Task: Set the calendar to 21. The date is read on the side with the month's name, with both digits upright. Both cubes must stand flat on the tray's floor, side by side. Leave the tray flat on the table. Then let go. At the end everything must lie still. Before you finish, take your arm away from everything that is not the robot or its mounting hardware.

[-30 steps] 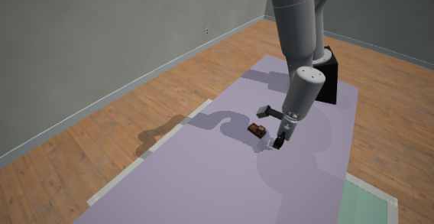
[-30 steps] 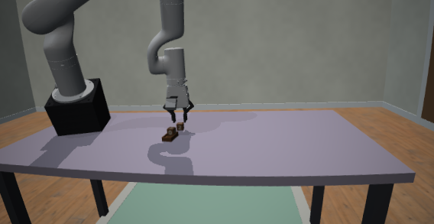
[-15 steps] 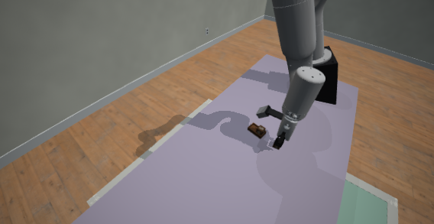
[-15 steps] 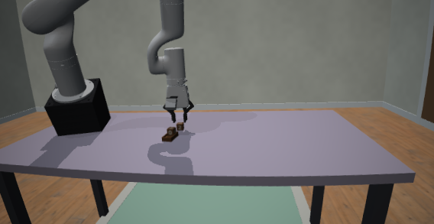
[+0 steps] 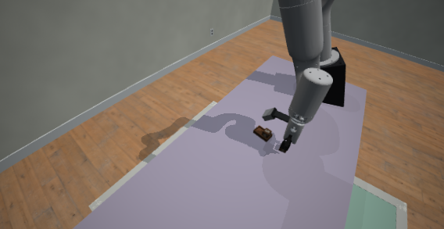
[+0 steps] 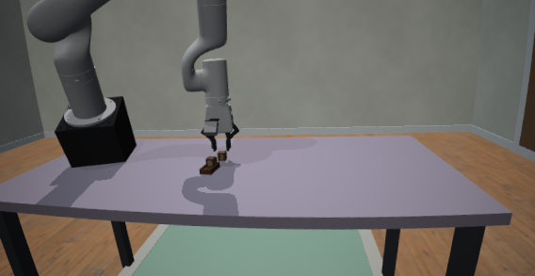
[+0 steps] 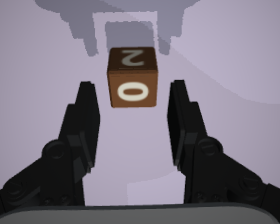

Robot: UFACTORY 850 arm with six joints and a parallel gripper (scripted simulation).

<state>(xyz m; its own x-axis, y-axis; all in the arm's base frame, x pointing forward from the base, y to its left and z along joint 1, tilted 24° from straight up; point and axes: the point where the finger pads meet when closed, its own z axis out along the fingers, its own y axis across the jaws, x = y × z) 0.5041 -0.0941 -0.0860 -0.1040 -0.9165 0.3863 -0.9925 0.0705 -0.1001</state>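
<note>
My hand is 40 mm above the brown cube. The rest, counted from my hand: digit cube: 90 mm to the right, 30 mm below, 30 mm behind; brown tray: 100 mm to the right, 50 mm below, 40 mm behind.
</note>
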